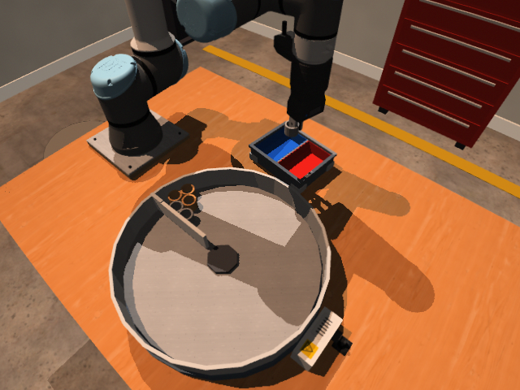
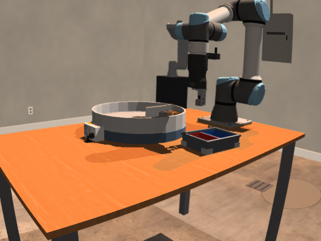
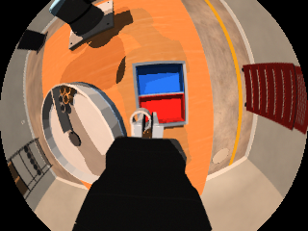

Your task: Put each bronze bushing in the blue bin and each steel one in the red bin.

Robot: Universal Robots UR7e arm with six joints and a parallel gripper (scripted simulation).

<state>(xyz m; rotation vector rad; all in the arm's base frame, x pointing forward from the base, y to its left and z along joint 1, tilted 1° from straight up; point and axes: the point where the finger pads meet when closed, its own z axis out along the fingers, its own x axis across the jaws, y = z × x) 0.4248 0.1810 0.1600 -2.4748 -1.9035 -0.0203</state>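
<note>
Now: the bin 3 cm behind my hand, 4 cm to the left of it and 15 cm below it. From my hand the other things lie so: turntable: 6 cm ahead, 31 cm to the right, 12 cm below.
</note>
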